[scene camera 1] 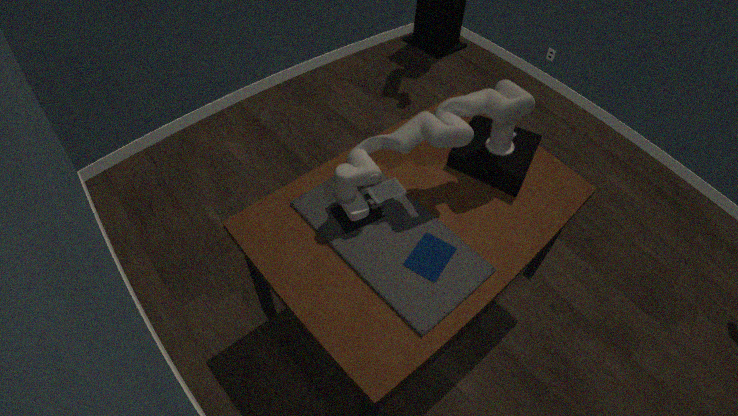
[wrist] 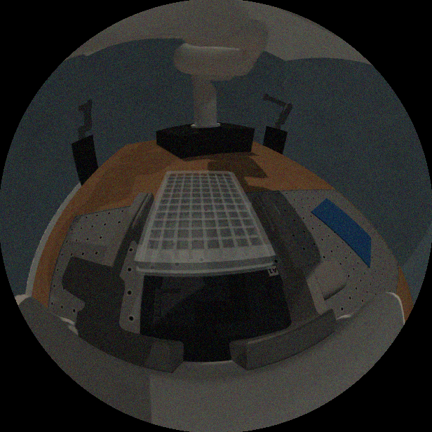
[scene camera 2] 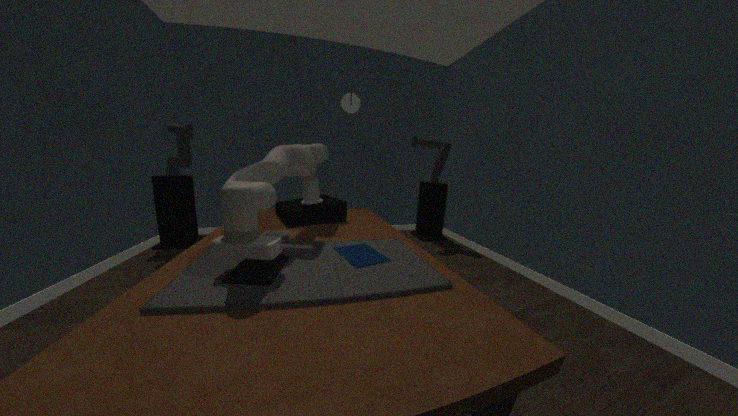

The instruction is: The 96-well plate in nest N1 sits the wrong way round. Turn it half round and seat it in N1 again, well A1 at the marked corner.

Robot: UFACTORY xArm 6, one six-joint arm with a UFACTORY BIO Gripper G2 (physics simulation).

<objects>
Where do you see a blue square pad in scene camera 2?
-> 361, 255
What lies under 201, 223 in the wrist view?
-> A pale 96-well plate.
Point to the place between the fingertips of the gripper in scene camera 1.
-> At 387, 190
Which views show the gripper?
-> Scene camera 1, the wrist view and scene camera 2: all of them.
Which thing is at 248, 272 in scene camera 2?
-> A black nest N1.
</objects>
